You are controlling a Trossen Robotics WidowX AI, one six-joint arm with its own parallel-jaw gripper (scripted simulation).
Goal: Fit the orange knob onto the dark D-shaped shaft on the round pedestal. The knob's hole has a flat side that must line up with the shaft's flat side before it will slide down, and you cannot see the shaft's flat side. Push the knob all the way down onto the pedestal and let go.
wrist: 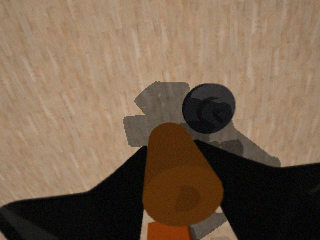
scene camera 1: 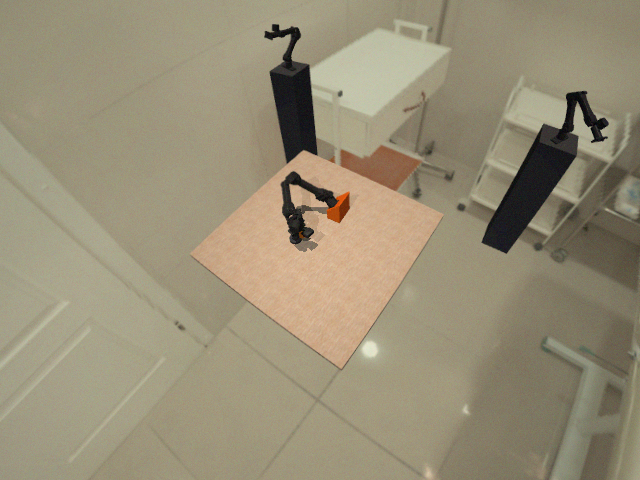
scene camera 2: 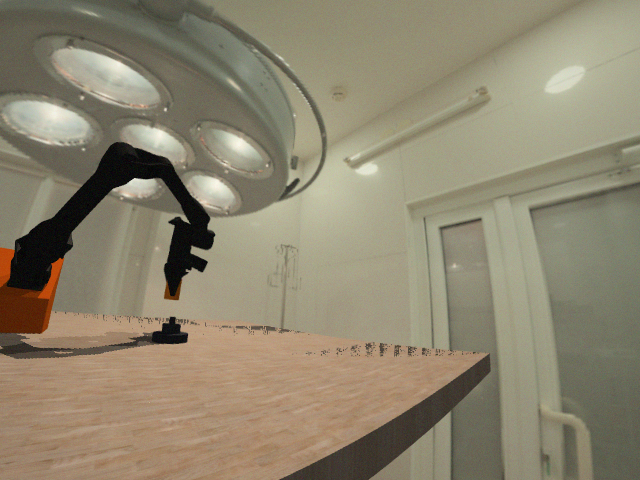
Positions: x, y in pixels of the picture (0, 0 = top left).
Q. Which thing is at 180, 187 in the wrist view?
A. An orange knob.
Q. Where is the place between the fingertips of my gripper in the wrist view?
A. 170, 147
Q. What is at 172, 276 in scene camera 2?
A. My gripper.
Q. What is my gripper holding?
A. An orange knob.
